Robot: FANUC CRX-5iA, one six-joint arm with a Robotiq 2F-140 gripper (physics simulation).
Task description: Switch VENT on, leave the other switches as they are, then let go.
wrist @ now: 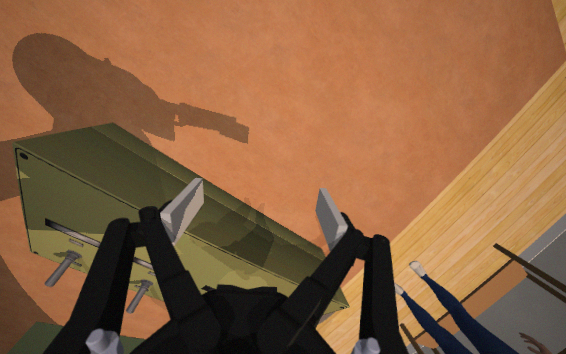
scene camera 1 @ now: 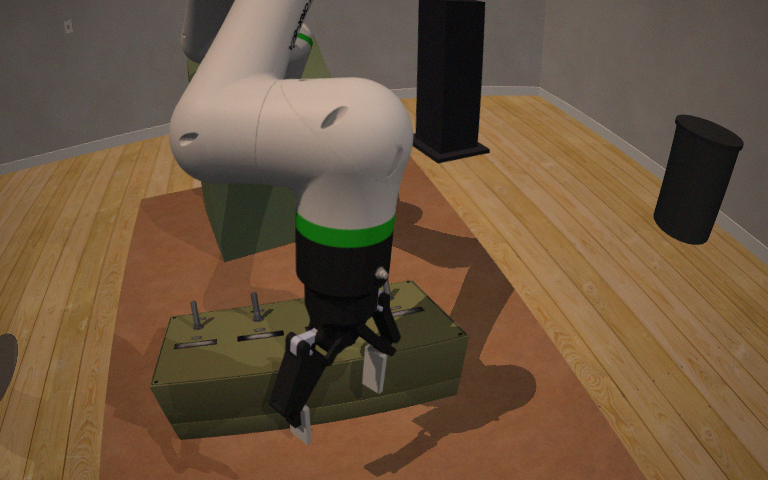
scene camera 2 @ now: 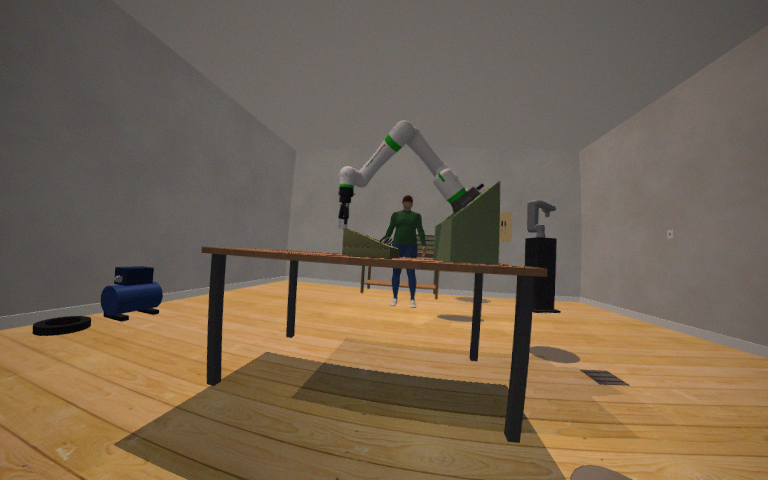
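Seen in the pictures: gripper, between the fingertips: [wrist: 261, 195] [scene camera 1: 338, 411] [scene camera 2: 342, 229]; arm's base, origin of its link: [scene camera 2: 464, 205].
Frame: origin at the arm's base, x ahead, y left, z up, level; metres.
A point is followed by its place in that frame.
The olive switch panel [scene camera 1: 226, 365] {z -0.201, x 0.587, y -0.272 m} [scene camera 2: 362, 243] {z -0.270, x 0.593, y 0.106 m} [wrist: 115, 160] {z -0.247, x 0.690, y 0.021 m} is a sloped box on the table. Upright grey toggle levers stand along its far side: in scene camera 1 the leftmost lever [scene camera 1: 195, 315] {z -0.234, x 0.415, y -0.295 m}, the lever beside it [scene camera 1: 256, 306] {z -0.233, x 0.440, y -0.177 m}, and part of a lever at the right. The wrist view shows one lever [wrist: 62, 269] {z -0.233, x 0.490, y 0.054 m} and another lever [wrist: 140, 296] {z -0.234, x 0.466, y -0.063 m} left of the fingers. The labels are too small to read, so I cannot tell which is VENT. My gripper [scene camera 1: 336, 397] {z -0.178, x 0.749, y -0.157 m} [scene camera 2: 342, 224] {z -0.178, x 0.749, y -0.157 m} [wrist: 261, 195] {z -0.178, x 0.749, y -0.157 m} is open and empty, pointing down by the panel's raised edge, away from the levers. It hides part of the panel.
The table [scene camera 1: 169, 237] {z -0.341, x -0.053, y -0.312 m} [scene camera 2: 271, 254] {z -0.353, x 1.012, y 0.262 m} carries the panel and the arm's green pedestal [scene camera 1: 249, 226] {z -0.265, x 0.131, y -0.106 m} [scene camera 2: 470, 234] {z -0.191, x 0.028, y 0.170 m}, which stands beyond the levers. A person [scene camera 2: 406, 226] stands behind the table. A black column [scene camera 1: 450, 79] [scene camera 2: 540, 266] and a dark bin [scene camera 1: 696, 181] stand on the floor.
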